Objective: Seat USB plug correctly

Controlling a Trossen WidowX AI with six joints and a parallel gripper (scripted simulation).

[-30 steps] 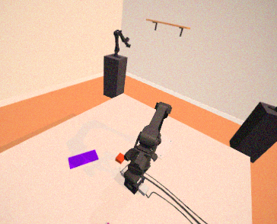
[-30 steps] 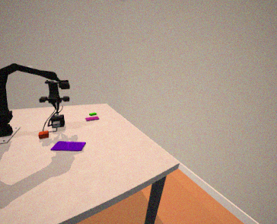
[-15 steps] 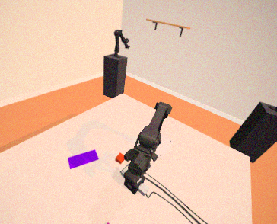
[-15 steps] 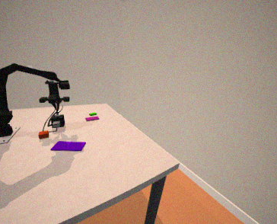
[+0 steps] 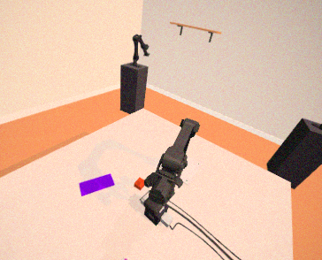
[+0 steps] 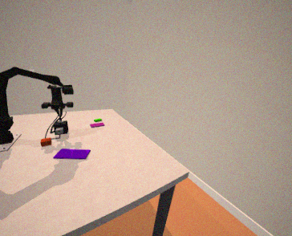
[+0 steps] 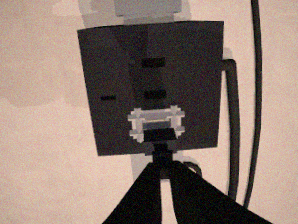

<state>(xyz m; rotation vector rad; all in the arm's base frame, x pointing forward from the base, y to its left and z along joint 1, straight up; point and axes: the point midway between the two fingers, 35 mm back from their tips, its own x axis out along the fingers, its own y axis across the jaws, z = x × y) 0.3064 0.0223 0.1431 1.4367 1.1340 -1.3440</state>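
Now: the dark USB plug 2 cm below my gripper tip. From my gripper tip the other things lie so: magenta piece (26 cm ahead, 2 cm to the right, 11 cm below); small orange block (10 cm behind, 16 cm to the right, 10 cm below); pale-rimmed socket (5 cm below).
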